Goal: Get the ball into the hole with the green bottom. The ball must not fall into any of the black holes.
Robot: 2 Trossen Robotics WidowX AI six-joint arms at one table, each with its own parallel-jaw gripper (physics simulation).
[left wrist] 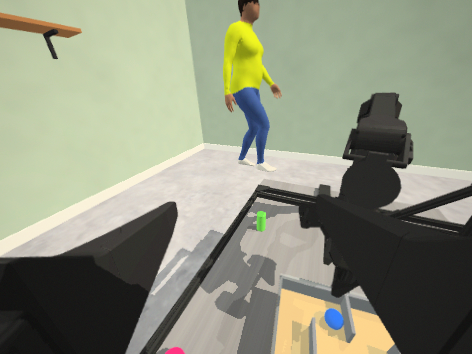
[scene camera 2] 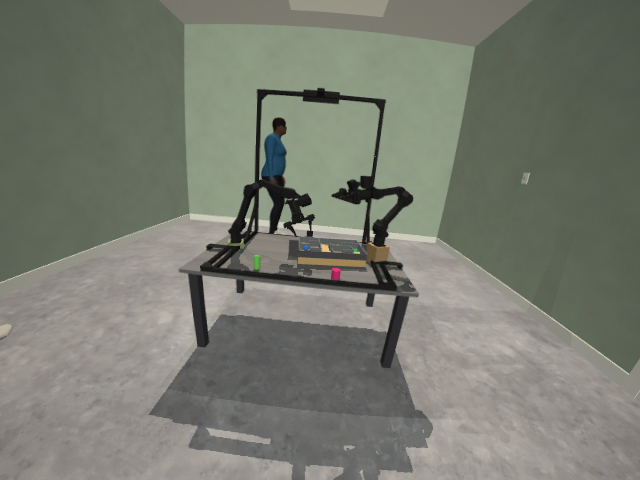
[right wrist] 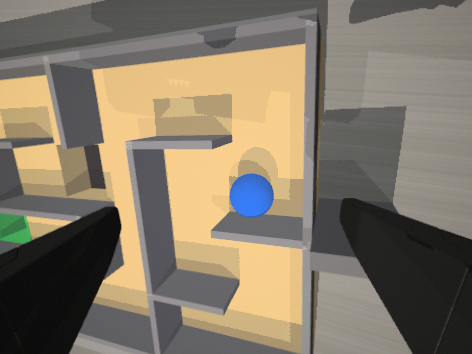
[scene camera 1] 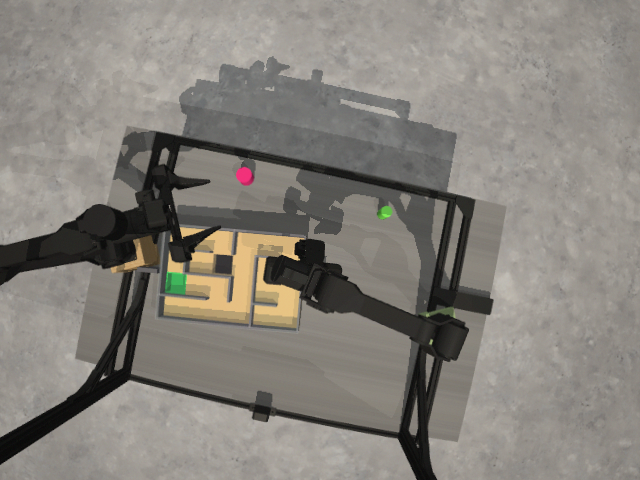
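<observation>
The maze box lies on the table. The blue ball rests in its right part in the right wrist view, beside a short inner wall near the outer wall. The green-bottomed hole is at the far left; a black hole lies between. My right gripper is open, pointing down above the ball's side. My left gripper is open and high over the maze's left end.
A pink cylinder and a green cylinder stand near one long table edge. A flat handle juts from the maze's ball side. A black frame surrounds the work area.
</observation>
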